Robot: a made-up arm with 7 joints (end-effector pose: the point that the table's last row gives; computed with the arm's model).
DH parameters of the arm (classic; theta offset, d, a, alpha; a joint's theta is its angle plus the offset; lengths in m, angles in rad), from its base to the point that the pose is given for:
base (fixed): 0 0 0 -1.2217
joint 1: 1.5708 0 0 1.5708
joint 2: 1.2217 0 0 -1.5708
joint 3: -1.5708 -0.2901 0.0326 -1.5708
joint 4: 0 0 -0.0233 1.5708
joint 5: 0 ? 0 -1.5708
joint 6: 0 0 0 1.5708
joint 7: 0 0 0 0
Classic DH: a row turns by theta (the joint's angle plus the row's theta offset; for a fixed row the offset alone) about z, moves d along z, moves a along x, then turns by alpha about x.
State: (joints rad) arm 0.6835 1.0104 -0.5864 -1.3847 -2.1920 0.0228 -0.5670
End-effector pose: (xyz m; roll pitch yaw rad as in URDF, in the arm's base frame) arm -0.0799 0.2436 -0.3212 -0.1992 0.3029 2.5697
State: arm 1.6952 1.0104 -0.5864 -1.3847 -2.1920 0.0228 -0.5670
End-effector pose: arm -0.3689 0.1586 -0.0876 0.1714 -0.5737 2.8883
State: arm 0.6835 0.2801 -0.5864 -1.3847 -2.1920 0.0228 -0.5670
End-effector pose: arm -0.0738 -0.0063 -0.4043 0.3692 0.5879 -3.0144
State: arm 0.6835 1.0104 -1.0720 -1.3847 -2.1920 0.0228 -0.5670
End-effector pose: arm -0.1672 0.1861 -0.3262 0.2278 0.1283 2.4824
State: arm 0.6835 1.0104 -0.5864 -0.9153 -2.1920 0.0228 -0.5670
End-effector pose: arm -0.1385 0.3110 -0.3080 -0.3665 -0.1175 2.6823
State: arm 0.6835 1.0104 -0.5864 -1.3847 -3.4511 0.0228 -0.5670
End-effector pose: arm -0.0799 0.2436 -0.3212 -0.3399 -0.0648 1.3485
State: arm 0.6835 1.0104 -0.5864 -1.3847 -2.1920 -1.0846 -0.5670
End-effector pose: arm -0.0799 0.2436 -0.3212 0.4620 -0.6094 2.4520
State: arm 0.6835 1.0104 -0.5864 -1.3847 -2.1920 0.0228 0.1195
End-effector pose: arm -0.0799 0.2436 -0.3212 0.0459 0.3580 -2.9882
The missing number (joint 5, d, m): -0.1927
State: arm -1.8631 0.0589 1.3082 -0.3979 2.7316 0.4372 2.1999
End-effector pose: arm 0.4537 -0.1083 0.1306 2.9360 -0.7992 -2.5862
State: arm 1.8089 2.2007 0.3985 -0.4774 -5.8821 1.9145 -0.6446
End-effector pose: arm 0.1417 0.4603 0.0296 2.7025 0.1883 1.9866
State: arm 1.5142 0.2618 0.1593 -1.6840 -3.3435 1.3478 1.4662
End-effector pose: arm -0.2804 0.0919 -0.2220 1.4325 0.6356 -1.7087
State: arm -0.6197 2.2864 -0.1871 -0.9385 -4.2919 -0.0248 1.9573
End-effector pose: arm 0.0690 0.3140 0.3252 -2.4253 0.3359 1.7879
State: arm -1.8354 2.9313 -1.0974 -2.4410 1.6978 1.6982 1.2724
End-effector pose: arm -0.0703 0.1808 0.1333 -0.3471 -0.6541 1.4893
